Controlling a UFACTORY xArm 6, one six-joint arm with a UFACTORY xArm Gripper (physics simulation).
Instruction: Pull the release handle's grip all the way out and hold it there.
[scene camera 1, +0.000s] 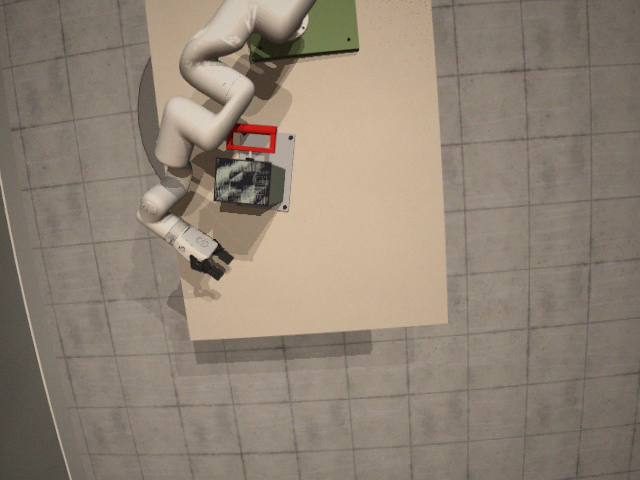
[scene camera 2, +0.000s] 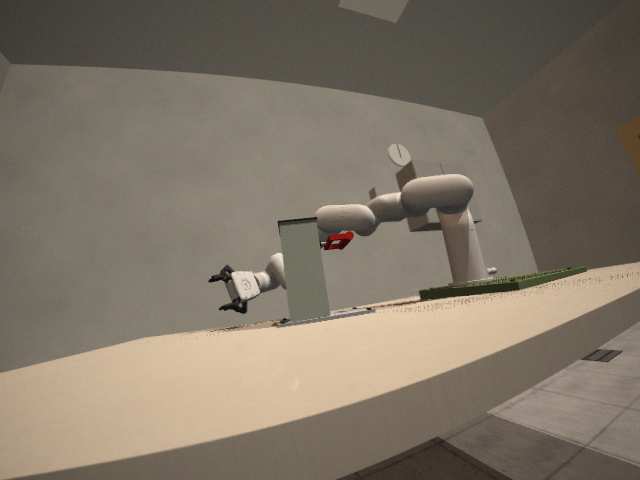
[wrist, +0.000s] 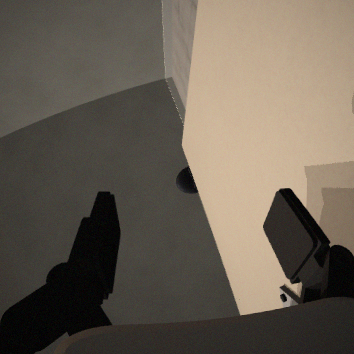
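Note:
The release handle's red grip (scene camera 1: 274, 140) (scene camera 2: 348, 239) is a rectangular loop on the robot-base side of a tall box (scene camera 1: 241, 181) (scene camera 2: 303, 271), joined to it by a short stem. The box is pale green with a dark patterned top and stands on a grey plate (scene camera 1: 290, 173) (scene camera 2: 352, 313). My gripper (scene camera 1: 227, 266) (scene camera 2: 214, 293) (wrist: 196, 210) is open and empty. It is in the air on the far side of the box from the red grip, near the table's left edge in the first scene view. The red grip does not show in the wrist view.
The table (scene camera 1: 361, 206) (scene camera 2: 206, 392) (wrist: 250, 100) ends close beside my gripper. My arm (scene camera 1: 191, 129) (scene camera 2: 343, 218) passes the box on its left in the first scene view, close to the red grip. The green base board (scene camera 1: 330, 31) (scene camera 2: 542, 280) lies under the arm's base.

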